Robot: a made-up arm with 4 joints.
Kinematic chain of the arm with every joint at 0, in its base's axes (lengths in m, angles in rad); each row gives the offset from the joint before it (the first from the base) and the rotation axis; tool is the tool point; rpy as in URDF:
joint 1: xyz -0.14 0 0.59 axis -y
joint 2: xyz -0.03 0.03 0 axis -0.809 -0.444 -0.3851
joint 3: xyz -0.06 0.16 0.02 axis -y
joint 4: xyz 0 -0.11 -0.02 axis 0.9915 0.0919 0.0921
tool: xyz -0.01 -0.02 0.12 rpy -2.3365 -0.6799 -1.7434
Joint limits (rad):
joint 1: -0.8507..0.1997
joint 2: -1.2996..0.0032
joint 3: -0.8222..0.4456
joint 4: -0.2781..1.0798
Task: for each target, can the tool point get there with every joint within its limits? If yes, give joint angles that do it. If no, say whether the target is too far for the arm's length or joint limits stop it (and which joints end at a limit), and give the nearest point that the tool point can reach.
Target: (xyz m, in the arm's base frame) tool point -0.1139 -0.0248 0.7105
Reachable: yes | joints -0.3183 -0.9409 -0.3263 -0.1593
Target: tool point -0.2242 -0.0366 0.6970
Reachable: yes | joints -0.0219 -0.5252 0.2710 0.3146
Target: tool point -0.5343 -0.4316 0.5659
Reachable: no: too far | nearest point -0.2135 -0.0877 0.6491 | short by 0.478 m
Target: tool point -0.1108 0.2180 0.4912
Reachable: no: joint limits stop it (at a limit: joint 1, joint 2, joint 3, joint 4) | nearest point -0.0831 0.0939 0.6736 | short by 0.222 m
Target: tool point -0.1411 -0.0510 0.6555
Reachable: yes | joints 0.0542 -1.0439 -0.4113 0.2799
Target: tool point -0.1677 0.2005 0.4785
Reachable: no: joint limits stop it (at a limit: joint 1, joint 2, joint 3, joint 4) | nearest point -0.1843 0.0939 0.6810 | short by 0.229 m
